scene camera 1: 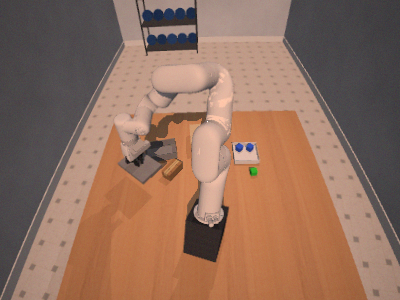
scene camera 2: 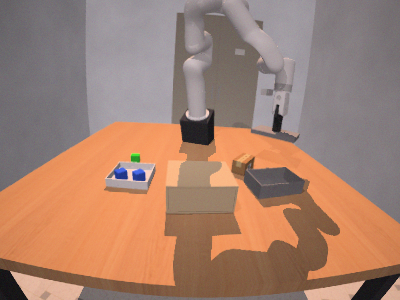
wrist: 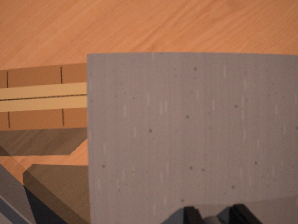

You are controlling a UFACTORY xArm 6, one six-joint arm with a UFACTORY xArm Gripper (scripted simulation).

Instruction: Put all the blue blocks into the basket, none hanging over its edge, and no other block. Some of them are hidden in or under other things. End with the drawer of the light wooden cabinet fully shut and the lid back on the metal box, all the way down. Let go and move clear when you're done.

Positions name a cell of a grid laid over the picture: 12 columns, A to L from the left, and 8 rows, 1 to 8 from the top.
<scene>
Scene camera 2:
light wooden cabinet: F6
white basket: D5
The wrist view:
metal box: G5
</scene>
